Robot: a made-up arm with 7 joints. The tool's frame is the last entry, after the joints. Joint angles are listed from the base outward. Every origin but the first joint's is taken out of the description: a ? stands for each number. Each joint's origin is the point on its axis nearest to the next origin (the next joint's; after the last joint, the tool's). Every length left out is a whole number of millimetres.
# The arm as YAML. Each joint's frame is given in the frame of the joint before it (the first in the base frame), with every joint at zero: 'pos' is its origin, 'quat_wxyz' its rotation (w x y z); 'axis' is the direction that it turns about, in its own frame. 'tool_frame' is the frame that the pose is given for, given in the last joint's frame.
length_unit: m
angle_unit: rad
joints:
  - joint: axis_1
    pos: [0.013, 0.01, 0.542]
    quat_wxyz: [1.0, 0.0, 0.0, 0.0]
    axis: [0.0, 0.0, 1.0]
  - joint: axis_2
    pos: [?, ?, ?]
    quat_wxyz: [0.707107, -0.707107, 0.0, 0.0]
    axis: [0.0, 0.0, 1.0]
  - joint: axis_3
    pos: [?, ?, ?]
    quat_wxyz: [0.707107, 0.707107, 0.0, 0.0]
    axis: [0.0, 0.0, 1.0]
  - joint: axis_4
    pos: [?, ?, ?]
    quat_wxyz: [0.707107, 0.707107, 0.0, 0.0]
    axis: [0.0, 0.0, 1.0]
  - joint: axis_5
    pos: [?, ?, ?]
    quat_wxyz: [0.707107, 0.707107, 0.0, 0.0]
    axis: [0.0, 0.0, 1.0]
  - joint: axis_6
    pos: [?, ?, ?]
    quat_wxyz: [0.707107, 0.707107, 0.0, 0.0]
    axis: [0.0, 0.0, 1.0]
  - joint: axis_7
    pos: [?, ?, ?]
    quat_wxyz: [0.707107, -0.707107, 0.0, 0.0]
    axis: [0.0, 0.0, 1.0]
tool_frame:
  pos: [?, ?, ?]
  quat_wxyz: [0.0, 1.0, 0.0, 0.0]
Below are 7 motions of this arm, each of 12 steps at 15 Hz.
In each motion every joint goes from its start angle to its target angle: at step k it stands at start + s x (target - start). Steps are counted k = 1, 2, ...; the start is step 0. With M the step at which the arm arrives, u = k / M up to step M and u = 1 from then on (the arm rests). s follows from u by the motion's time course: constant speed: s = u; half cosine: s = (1 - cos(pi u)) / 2; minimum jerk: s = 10 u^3 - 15 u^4 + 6 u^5.
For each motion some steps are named. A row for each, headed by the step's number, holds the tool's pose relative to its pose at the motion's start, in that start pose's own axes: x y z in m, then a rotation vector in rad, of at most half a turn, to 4 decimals.
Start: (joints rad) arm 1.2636 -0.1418 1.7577 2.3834 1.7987 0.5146 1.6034
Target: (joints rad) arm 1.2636 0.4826 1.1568 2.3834 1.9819 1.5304 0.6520
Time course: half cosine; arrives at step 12
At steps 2, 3, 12:
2: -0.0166 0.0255 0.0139 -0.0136 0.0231 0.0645
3: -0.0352 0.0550 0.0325 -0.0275 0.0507 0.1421
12: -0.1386 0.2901 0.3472 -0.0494 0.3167 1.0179

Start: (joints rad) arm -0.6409 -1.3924 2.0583 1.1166 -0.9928 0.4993 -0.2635
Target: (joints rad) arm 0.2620 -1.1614 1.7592 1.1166 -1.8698 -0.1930 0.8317
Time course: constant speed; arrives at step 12
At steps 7, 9, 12:
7: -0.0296 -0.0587 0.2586 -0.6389 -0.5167 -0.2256
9: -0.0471 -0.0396 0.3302 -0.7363 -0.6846 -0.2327
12: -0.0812 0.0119 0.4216 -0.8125 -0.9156 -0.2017

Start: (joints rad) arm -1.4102 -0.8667 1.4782 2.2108 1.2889 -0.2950 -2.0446
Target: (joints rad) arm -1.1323 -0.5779 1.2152 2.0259 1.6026 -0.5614 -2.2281
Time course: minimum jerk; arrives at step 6
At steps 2, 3, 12:
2: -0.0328 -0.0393 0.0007 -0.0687 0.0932 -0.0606
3: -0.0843 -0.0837 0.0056 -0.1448 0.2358 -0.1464
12: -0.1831 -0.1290 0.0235 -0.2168 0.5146 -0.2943

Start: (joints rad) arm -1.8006 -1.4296 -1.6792 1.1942 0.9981 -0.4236 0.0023
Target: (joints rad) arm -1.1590 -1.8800 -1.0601 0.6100 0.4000 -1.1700 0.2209
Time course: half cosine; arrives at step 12
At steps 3, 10, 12:
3: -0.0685 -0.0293 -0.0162 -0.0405 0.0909 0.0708
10: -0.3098 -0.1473 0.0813 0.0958 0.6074 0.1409
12: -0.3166 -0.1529 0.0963 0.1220 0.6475 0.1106

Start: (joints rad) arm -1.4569 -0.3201 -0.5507 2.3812 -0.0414 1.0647 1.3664
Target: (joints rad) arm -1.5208 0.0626 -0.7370 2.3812 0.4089 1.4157 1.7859
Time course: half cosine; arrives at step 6
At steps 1, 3, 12:
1: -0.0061 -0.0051 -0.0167 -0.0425 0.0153 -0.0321
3: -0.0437 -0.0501 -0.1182 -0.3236 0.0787 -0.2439
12: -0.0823 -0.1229 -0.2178 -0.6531 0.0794 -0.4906

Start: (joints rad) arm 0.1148 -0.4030 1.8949 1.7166 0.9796 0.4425 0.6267
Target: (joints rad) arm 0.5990 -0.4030 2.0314 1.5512 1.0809 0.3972 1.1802
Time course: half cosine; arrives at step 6
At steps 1, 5, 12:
1: -0.0196 0.0002 -0.0019 0.0016 0.0375 -0.0348
5: -0.2764 -0.0259 0.0342 -0.1380 0.4957 -0.4415
12: -0.2955 -0.0303 0.0417 -0.1603 0.5269 -0.4685

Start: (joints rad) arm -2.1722 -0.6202 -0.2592 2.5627 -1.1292 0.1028 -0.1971
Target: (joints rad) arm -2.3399 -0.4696 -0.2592 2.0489 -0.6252 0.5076 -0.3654
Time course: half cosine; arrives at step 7
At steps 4, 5, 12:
4: -0.0523 0.1887 -0.0178 0.4606 0.3605 -0.0116
5: -0.0798 0.2490 -0.0060 0.6141 0.4976 -0.0017
12: -0.1088 0.3023 0.0133 0.7577 0.6337 0.0108

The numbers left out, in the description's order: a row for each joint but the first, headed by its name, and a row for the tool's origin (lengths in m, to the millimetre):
axis_2: -0.018 -0.007 0.0
axis_3: -0.015 -0.307 0.0
axis_4: 0.053 0.017 0.0
axis_5: 0.063 -0.31 0.0
axis_6: -0.015 0.007 0.0
axis_7: 0.063 0.097 0.0
tool: 0.011 -0.025 0.0

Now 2 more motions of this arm.
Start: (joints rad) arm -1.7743 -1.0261 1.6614 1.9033 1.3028 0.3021 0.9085
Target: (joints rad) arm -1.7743 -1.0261 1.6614 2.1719 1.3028 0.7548 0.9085
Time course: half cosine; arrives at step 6
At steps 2, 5, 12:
2: -0.0257 0.0126 -0.0018 -0.0379 0.1065 0.0227
5: -0.0997 0.0411 0.0076 -0.1490 0.3845 0.1193
12: -0.1071 0.0434 0.0096 -0.1605 0.4105 0.1314

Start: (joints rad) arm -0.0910 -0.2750 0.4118 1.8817 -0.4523 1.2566 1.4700
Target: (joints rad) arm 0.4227 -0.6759 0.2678 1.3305 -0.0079 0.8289 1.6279
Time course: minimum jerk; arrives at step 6
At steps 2, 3, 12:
2: -0.0340 -0.0098 0.0275 0.1048 0.1207 -0.0019
3: -0.0695 -0.0337 0.0637 0.2331 0.2988 -0.0292
12: -0.1013 -0.0943 0.1110 0.4011 0.6316 -0.1381

